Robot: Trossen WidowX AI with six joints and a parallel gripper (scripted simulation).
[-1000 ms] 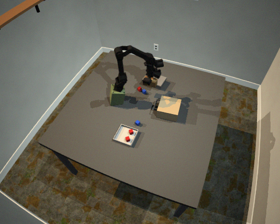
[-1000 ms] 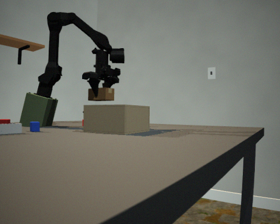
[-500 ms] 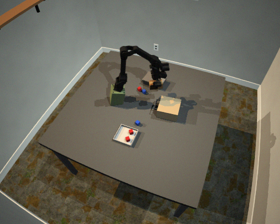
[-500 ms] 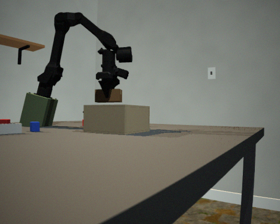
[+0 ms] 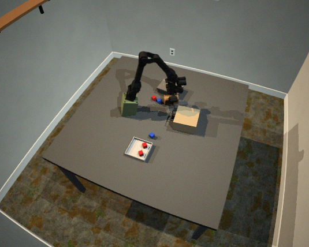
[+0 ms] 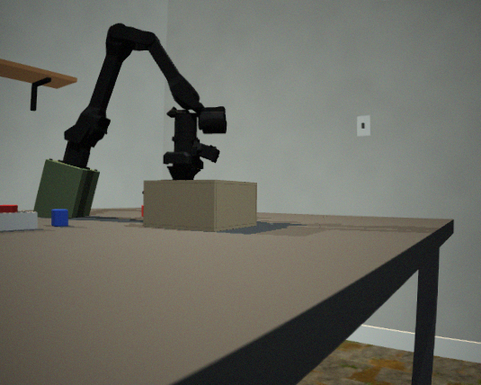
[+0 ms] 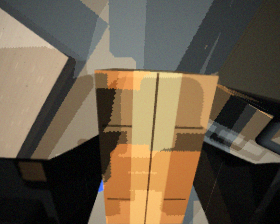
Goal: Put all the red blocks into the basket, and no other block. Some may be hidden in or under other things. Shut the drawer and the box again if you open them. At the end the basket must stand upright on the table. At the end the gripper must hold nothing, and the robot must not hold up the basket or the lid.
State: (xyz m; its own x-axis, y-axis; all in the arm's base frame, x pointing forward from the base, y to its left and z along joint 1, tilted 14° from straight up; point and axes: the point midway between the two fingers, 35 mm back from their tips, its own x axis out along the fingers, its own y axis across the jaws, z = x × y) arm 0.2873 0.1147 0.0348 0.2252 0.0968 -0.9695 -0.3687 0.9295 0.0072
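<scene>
Now: the white basket 120 mm behind my hand, 460 mm to the right of it and 80 mm below it. From my hand the other things lie so: orange box (10 mm below); tan drawer cabinet (160 mm ahead, 150 mm to the right, 50 mm below); grey lid (50 mm behind, 160 mm to the left, 40 mm below).
</scene>
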